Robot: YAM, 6 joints.
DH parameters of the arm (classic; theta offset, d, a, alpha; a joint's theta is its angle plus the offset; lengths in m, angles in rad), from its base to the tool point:
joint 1: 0 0.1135 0.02 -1.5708
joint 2: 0 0 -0.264 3.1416
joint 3: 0.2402 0 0.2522 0
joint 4: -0.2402 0 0.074 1.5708
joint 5: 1.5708 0 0 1.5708
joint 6: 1.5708 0.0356 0 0
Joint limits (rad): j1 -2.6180..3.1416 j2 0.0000..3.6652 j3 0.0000..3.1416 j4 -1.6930..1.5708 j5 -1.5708..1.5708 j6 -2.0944..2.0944
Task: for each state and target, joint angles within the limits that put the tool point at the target. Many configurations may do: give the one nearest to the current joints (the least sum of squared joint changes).
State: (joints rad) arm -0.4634 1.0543 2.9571 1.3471 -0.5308 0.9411
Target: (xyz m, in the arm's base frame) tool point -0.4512 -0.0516 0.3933
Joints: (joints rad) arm 0.1505 0.8301 3.1282 1.4271 -0.4864 0.9411
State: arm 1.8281 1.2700 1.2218 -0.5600 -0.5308 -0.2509
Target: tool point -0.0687 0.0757 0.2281
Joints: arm 2.1099 0.6910 0.6243 -1.1560 -0.5998 -0.2509
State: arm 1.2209 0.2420 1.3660 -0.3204 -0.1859 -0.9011
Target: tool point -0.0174 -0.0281 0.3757
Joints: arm 1.2242 0.0062 0.8956 -0.5864 -0.1928 -0.9011
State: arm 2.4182 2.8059 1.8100 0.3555 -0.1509 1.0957
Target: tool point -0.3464 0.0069 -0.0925
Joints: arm 3.0971 2.5855 1.1005 0.1123 -0.2412 1.0957
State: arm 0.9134 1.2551 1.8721 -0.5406 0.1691 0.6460
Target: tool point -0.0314 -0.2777 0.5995
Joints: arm 1.4285 0.6010 2.3523 -0.3786 0.2351 0.6460
